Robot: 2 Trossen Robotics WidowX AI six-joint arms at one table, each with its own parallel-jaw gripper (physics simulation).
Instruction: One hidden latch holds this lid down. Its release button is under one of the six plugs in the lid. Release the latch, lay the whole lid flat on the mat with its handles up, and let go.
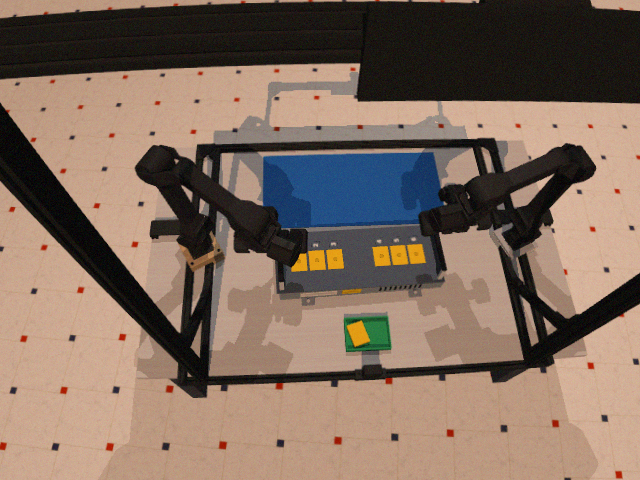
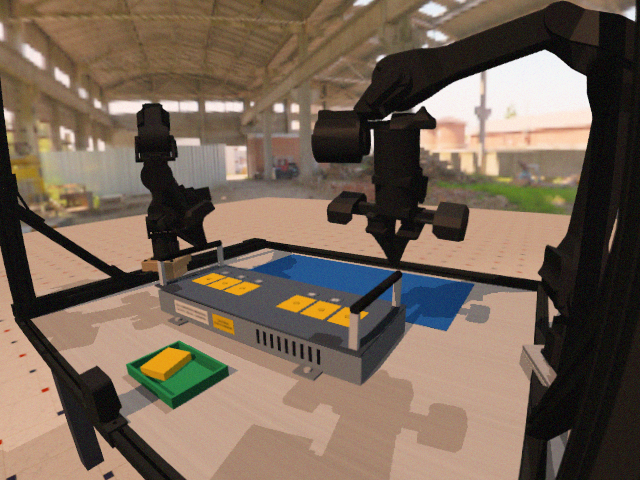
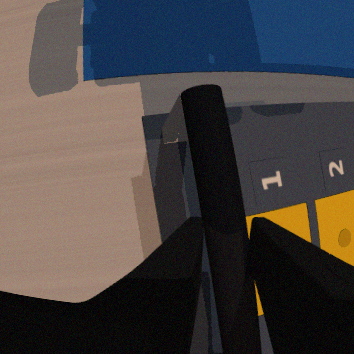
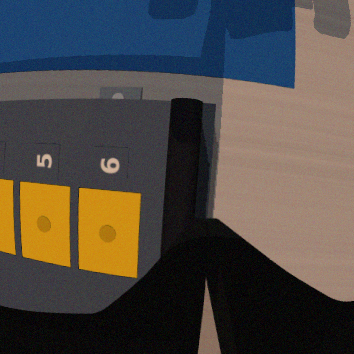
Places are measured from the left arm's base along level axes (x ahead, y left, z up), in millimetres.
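Pixels of known places: left gripper, fingertip midpoint: [image 2: 204,249] [image 3: 225,229]; right gripper, fingertip midpoint: [image 2: 395,265] [image 4: 203,229]; left arm's base at its link origin: [image 1: 199,245]; right arm's base at its link origin: [image 1: 515,238].
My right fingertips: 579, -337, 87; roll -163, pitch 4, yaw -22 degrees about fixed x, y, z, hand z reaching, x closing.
For each thing: its top centre in the pictures, then the offset to it from my right fingertips, as dx, dy, dz. "*": a spot on its surface instead. Level surfaces: height alone.
- grey lid at a spot on its surface: [image 2: 268,293] * -218, +83, -81
- left handle at a spot on its surface: [image 3: 212,165] * -387, +220, -16
- right handle at a spot on its surface: [image 4: 182,165] * +0, +23, -23
- blue mat at its surface level: dz -132
- green tray at its top centre: [image 2: 175,365] [image 1: 367,332] -307, -111, -117
- loose yellow block at its top centre: [image 2: 166,359] [image 1: 358,333] -329, -99, -117
The grey lid [image 1: 356,266] [image 2: 268,293] lies level on its box, with two groups of three yellow plugs [image 1: 398,255] [image 2: 321,310] [image 4: 108,232]. A black handle stands at each end. My left gripper [image 2: 203,242] [image 3: 225,229] is shut on the left handle [image 3: 212,165]. My right gripper [image 2: 394,262] [image 4: 203,229] is shut and empty, with its tips close above the right handle [image 2: 377,291] [image 4: 182,165]; whether they touch it is unclear. The blue mat [image 1: 351,188] [image 2: 320,268] lies behind the box. No latch or release button shows.
A green tray [image 1: 379,333] [image 2: 201,379] in front of the box holds a loose yellow block [image 1: 357,333] [image 2: 166,362]. Tabs with screws hold the box's front edge. A black frame [image 1: 289,378] borders the table.
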